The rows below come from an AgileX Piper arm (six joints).
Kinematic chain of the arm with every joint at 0, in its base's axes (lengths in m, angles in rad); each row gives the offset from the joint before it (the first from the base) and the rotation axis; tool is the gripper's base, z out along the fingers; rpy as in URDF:
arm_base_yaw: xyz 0 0 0.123 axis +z
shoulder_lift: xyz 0 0 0 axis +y
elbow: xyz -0.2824 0 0.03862 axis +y
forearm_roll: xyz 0.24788 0 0.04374 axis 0.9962 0 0.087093
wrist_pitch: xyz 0 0 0 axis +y
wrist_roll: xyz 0.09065 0 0.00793 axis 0.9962 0 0.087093
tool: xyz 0 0 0 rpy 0 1.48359 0
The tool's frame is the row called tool.
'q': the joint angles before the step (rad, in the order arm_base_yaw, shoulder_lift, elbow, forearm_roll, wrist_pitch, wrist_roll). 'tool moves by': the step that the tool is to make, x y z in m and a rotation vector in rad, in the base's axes. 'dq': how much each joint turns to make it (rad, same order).
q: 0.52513, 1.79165, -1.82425, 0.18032, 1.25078, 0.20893
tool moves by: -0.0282, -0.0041, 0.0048, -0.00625, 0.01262, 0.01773
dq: 0.03067, -0.09383, 0.10532, -0.00473, 0.00021, 0.01394
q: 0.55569, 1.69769, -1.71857, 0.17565, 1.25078, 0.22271
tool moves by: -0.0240, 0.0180, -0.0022, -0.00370, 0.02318, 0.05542
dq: 0.08039, -0.02851, 0.04292, -0.00141, 0.00225, 0.02805
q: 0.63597, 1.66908, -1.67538, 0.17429, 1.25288, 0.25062
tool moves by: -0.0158, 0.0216, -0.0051, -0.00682, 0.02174, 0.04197
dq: 0.07786, 0.01036, 0.00482, -0.00702, -0.00023, 0.03891
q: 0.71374, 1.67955, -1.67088, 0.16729, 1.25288, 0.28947
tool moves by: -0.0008, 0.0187, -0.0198, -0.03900, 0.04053, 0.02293
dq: 0.04237, 0.05487, 0.00020, -0.00910, -0.00199, 0.02027
